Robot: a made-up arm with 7 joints. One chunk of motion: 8 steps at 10 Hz.
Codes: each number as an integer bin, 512 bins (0 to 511) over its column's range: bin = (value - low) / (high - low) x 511, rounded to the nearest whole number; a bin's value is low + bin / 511 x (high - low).
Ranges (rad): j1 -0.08..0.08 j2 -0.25..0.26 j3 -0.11..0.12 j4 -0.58..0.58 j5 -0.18..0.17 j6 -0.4..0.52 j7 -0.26..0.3
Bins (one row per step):
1: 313 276 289 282 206 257 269
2: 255 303 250 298 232 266 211
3: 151 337 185 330 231 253 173
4: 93 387 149 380 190 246 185
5: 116 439 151 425 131 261 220
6: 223 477 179 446 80 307 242
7: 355 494 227 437 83 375 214
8: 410 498 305 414 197 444 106
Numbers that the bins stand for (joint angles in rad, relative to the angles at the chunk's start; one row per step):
1: 0.0180 0.0255 0.0201 0.0602 -0.0389 0.0627 0.0348
2: -0.0002 0.0524 0.0025 0.0965 -0.0211 0.0789 -0.0288
3: -0.0327 0.0863 -0.0267 0.1691 -0.0218 0.0555 -0.0704
4: -0.0509 0.1362 -0.0429 0.2826 -0.0499 0.0429 -0.0573
5: -0.0437 0.1881 -0.0420 0.3848 -0.0903 0.0699 -0.0189
6: -0.0102 0.2261 -0.0294 0.4324 -0.1252 0.1527 0.0052
7: 0.0312 0.2430 -0.0078 0.4120 -0.1232 0.2751 -0.0255
8: 0.0484 0.2470 0.0273 0.3598 -0.0451 0.3994 -0.1438

